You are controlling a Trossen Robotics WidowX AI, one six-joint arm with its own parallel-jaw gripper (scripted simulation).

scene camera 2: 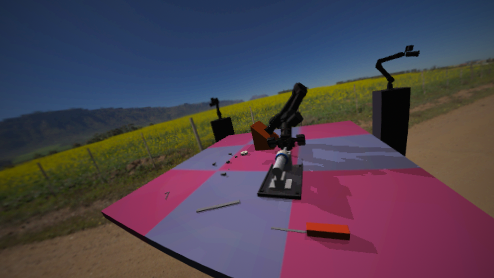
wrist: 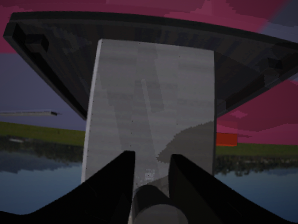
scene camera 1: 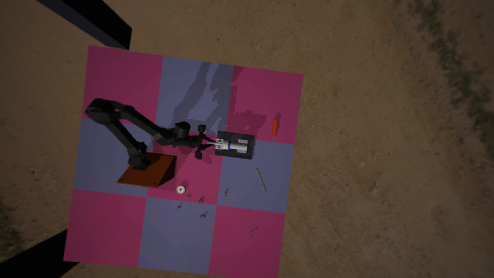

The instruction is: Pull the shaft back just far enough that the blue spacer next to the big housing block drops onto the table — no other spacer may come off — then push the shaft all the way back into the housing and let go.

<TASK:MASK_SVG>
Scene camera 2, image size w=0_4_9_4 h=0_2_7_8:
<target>screwdriver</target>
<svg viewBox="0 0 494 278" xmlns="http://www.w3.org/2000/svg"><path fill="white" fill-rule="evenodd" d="M271 227L271 229L307 233L307 237L350 241L348 225L306 222L307 231Z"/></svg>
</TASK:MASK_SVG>
